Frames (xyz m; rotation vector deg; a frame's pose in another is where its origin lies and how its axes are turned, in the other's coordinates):
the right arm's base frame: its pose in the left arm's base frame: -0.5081 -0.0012 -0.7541 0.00 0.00 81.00
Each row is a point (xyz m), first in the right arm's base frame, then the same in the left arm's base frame.
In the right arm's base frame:
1: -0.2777 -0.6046 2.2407
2: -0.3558 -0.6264 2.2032
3: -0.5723 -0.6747 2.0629
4: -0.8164 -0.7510 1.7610
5: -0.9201 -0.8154 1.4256
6: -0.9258 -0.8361 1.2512
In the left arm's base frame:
1: 0.0456 -0.3701 1.4866
2: 0.0549 -0.4506 1.4491
3: 0.0688 -0.6720 1.3088
4: 0.1059 -0.9250 1.0069
5: 0.1533 -1.0375 0.6715
6: 0.1729 -1.0464 0.4971

